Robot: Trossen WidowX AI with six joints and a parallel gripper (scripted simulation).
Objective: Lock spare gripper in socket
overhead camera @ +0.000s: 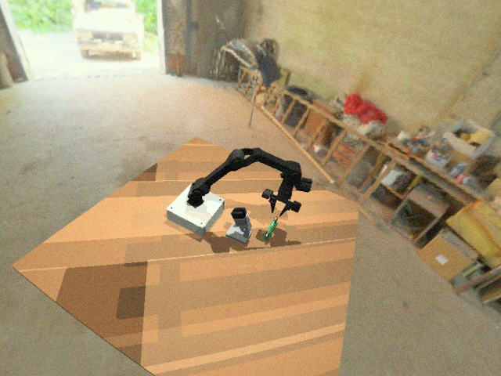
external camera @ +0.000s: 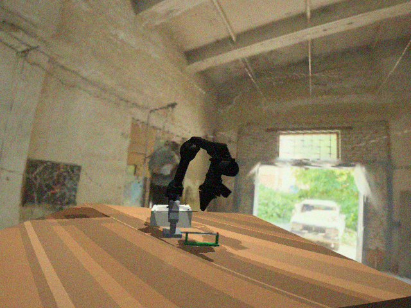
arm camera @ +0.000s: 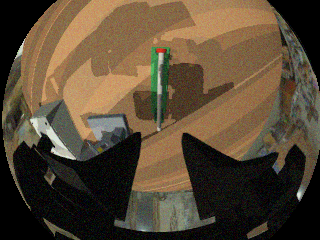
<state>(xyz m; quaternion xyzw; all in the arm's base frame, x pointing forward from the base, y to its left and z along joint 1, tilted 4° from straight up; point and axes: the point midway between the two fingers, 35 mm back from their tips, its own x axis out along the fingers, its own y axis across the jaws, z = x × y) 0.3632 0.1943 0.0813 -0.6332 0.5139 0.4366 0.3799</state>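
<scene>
Now: gripper tip 11 cm above the green cradle and 1 cm to the right of it. Also, from my gripper tip: spare gripper: 13 cm to the right, 11 cm behind, 2 cm below; then socket: 13 cm to the right, 10 cm behind, 8 cm below.
</scene>
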